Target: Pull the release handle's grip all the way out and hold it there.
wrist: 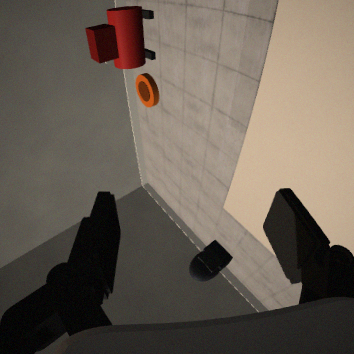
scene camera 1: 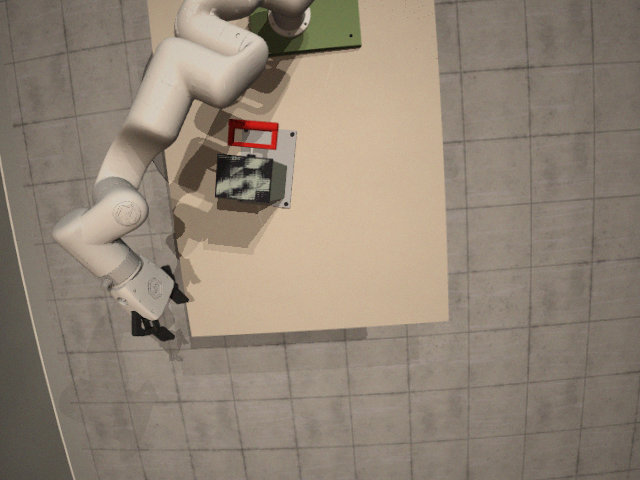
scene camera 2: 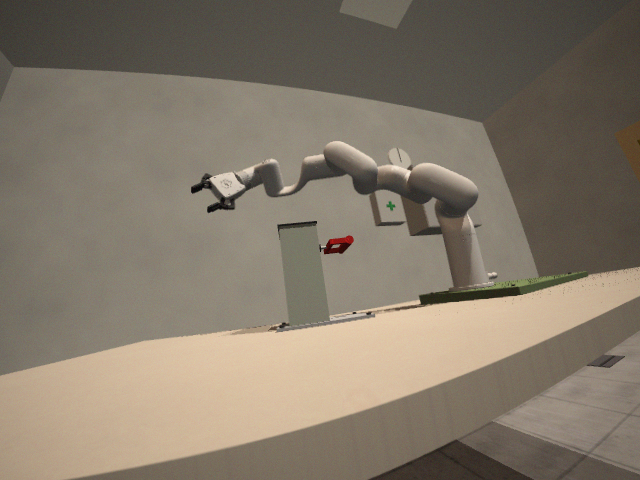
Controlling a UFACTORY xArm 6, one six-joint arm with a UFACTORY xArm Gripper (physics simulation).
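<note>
The release handle's grip is a red rectangular frame (scene camera 1: 253, 125) (scene camera 2: 348, 240). It stands out on a short rod from the upper part of a grey-green box-shaped column (scene camera 1: 242, 178) (scene camera 2: 303, 273), on the side facing the arm's base. The column stands upright on a light grey base plate (scene camera 1: 285, 147) (scene camera 2: 351, 317). My gripper (scene camera 1: 176, 318) (scene camera 2: 202, 199) (wrist: 196, 210) is open and empty. It is raised higher than the column's top, past the side opposite the grip, near the table's front left corner in scene camera 1. The handle does not show in the wrist view.
The arm's base stands on a green plate (scene camera 1: 330, 38) (scene camera 2: 516, 289). The arm passes left of the column in scene camera 1. The table (scene camera 1: 361, 232) (scene camera 2: 258, 377) (wrist: 310, 125) ends near the gripper. A red cylinder (wrist: 129, 37) and an orange ring (wrist: 155, 93) are beyond it, by the wall.
</note>
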